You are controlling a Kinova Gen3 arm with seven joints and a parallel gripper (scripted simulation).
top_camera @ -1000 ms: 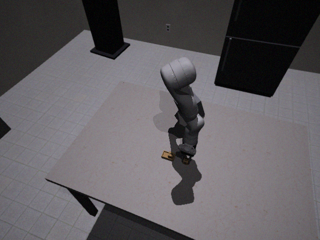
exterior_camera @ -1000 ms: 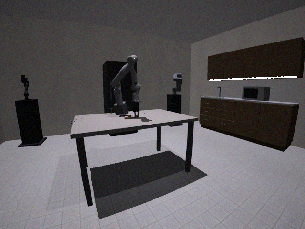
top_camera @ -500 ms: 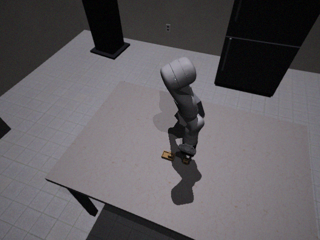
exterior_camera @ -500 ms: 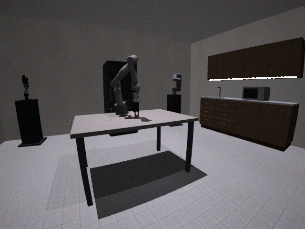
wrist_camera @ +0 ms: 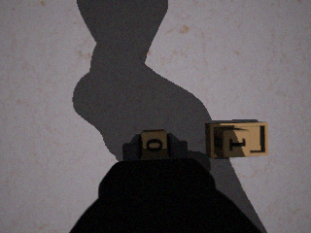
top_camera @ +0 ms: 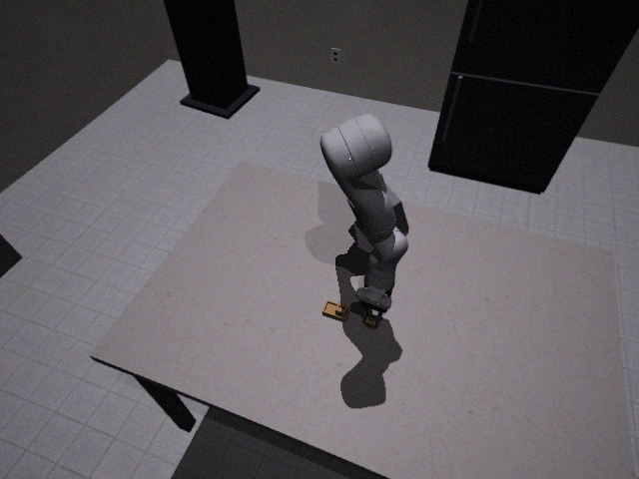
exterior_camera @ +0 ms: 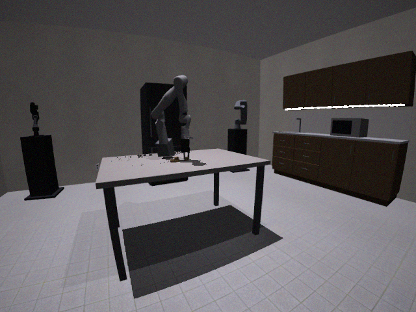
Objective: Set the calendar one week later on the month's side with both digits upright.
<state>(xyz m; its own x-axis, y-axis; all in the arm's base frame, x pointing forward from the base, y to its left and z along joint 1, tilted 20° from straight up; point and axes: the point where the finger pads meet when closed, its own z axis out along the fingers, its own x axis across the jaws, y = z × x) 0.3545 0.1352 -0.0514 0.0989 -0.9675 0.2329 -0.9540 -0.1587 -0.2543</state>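
The wooden cube is 9 cm to the right of my hand and 1 cm ahead of it. The rest, counted from my hand: wooden tray (11 cm to the right, 2 cm below, 1 cm ahead).
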